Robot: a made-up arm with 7 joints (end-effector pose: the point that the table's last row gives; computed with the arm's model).
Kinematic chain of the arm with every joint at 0, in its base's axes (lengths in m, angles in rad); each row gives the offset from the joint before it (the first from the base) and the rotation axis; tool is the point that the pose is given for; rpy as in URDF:
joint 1: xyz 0 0 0.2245 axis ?
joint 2: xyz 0 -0.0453 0.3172 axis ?
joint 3: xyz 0 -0.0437 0.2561 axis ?
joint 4: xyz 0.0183 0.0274 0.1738 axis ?
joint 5: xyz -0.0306 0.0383 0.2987 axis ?
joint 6: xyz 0 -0.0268 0.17 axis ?
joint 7: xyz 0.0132 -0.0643 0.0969 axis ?
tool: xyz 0 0 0 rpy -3.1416 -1.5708 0
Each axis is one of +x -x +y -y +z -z.
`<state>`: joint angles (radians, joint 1 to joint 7).
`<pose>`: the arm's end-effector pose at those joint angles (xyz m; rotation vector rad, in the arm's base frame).
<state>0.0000 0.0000 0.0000 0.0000 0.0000 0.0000 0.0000</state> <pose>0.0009 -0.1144 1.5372 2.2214 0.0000 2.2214</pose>
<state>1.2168 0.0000 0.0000 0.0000 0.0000 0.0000 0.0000</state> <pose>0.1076 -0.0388 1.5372 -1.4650 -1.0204 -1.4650</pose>
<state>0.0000 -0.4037 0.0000 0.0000 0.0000 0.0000 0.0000</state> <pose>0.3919 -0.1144 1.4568 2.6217 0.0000 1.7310</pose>
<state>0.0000 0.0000 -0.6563 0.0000 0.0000 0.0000 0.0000</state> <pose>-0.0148 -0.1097 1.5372 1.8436 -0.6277 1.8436</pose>
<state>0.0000 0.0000 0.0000 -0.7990 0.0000 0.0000 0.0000</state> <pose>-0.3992 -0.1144 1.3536 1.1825 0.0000 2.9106</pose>
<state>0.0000 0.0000 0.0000 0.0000 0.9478 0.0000 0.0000</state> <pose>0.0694 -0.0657 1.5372 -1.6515 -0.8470 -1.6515</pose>
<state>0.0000 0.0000 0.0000 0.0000 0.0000 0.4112 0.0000</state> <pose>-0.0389 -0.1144 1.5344 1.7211 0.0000 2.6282</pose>
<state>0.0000 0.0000 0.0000 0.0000 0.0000 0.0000 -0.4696</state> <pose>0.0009 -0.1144 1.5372 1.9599 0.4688 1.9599</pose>
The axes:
joint 1: +z
joint 2: -y
joint 3: +z
joint 4: +y
joint 5: +z
joint 6: -y
joint 7: +x

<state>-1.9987 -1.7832 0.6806 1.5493 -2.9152 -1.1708 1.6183</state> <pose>0.0955 -0.5982 0.1137 0.4616 -0.8513 -0.5136</pose>
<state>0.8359 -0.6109 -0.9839 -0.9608 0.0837 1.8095 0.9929</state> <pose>-0.0999 0.2586 1.1798 0.5102 -0.9360 -1.7360</pose>
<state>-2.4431 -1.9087 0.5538 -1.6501 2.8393 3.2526 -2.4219</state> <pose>-0.4776 -0.2123 0.7667 -0.8325 -2.0784 0.9454</pose>
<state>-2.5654 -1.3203 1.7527 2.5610 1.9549 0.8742 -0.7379</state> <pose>0.1519 -0.0793 0.6061 -0.2750 0.9696 -0.6365</pose>
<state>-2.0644 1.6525 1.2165 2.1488 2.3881 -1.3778 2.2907</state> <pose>0.4383 -0.0084 0.4903 0.7964 -2.5259 -1.6642</pose>
